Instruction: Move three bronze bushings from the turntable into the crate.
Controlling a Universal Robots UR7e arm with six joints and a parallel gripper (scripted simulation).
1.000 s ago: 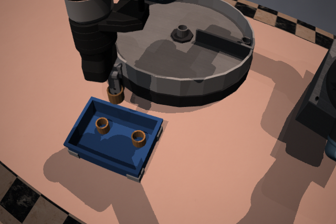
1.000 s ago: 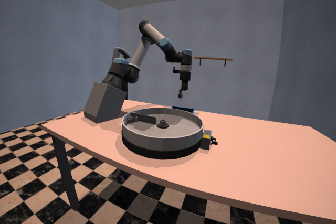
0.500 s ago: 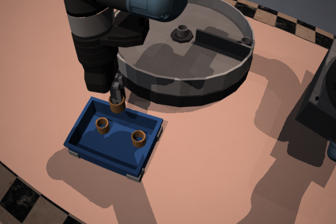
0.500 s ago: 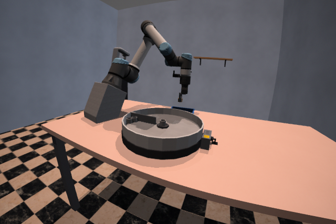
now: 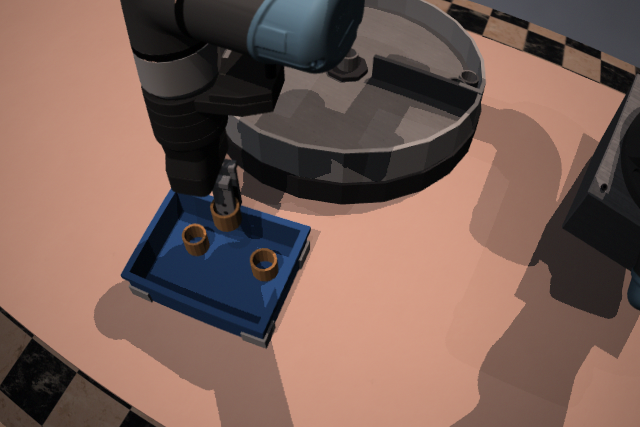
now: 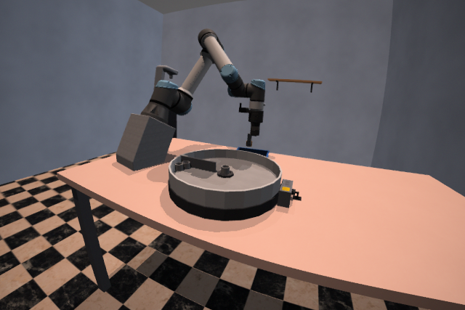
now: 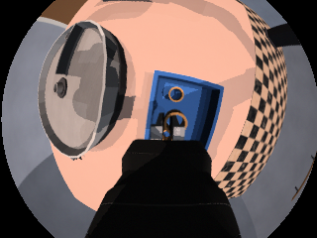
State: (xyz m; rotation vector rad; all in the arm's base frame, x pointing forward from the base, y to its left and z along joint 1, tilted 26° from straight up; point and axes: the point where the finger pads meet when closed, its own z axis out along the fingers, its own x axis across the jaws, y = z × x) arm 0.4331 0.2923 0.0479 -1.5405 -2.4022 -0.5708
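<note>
Now: hand 4 cm to the right of the blue crate and 9 cm above it. Also, from my hand: grey turntable (6 cm ahead, 32 cm to the right, 6 cm below).
</note>
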